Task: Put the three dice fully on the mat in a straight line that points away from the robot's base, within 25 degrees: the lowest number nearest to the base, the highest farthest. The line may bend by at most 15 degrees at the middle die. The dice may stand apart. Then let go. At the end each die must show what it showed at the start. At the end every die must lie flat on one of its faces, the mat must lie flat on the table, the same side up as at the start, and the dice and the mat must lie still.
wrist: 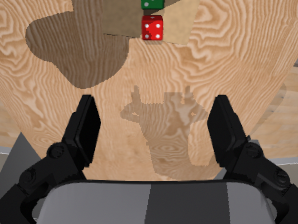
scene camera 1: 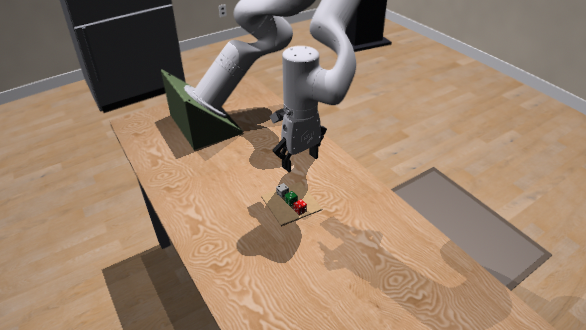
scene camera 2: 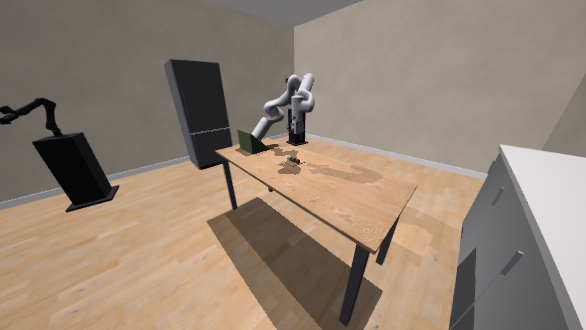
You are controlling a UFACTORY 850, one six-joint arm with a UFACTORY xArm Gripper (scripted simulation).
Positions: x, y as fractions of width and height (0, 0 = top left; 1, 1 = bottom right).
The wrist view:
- my gripper: 0.52, 0.48
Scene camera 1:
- my gripper: 0.51, 0.49
